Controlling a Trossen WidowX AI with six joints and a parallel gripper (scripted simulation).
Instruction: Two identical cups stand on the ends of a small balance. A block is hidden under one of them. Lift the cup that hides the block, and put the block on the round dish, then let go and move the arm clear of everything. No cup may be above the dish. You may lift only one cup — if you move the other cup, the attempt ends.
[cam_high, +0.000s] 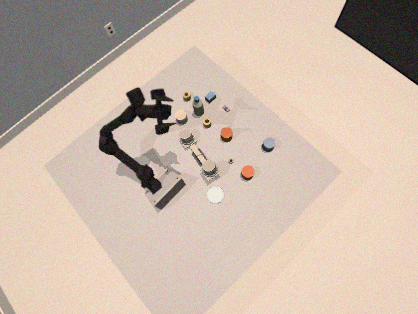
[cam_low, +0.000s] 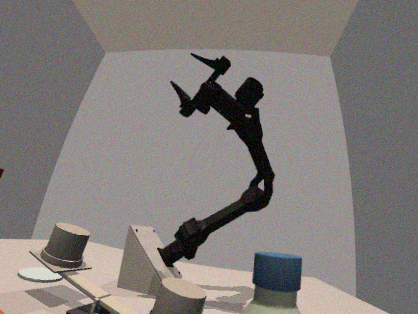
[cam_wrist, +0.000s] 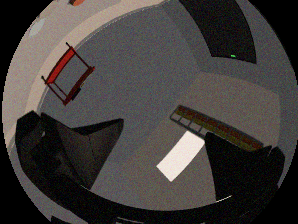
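My gripper tip is 53 cm above the grey block, 11 cm to the right of it and 4 cm short of it. The rest, counted from my gripper tip: grey cup 46 cm below, 16 cm to the right, 3 cm ahead; then tan cup 54 cm below, 27 cm to the left, 9 cm ahead; then round white dish 57 cm below, 27 cm to the right, 3 cm behind.
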